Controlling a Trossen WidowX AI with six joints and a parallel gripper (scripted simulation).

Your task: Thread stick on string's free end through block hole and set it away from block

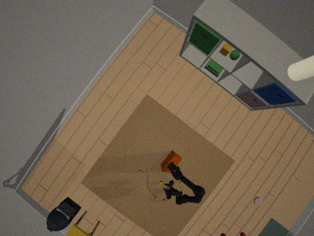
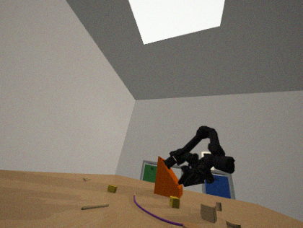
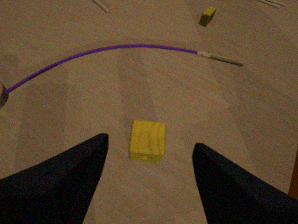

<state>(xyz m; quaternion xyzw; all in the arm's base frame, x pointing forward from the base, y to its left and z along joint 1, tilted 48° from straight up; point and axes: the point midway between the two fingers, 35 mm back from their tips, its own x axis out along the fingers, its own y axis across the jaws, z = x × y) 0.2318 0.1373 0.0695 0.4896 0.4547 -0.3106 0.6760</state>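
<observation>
My gripper tip is now 60 mm above the yellow block, 20 mm to the left of it and 10 mm short of it. From my gripper tip the other things lie so: wooden block: 90 mm to the left, 60 mm below, 50 mm ahead; loose stick: 230 mm ahead, 190 mm to the right, 70 mm below.
</observation>
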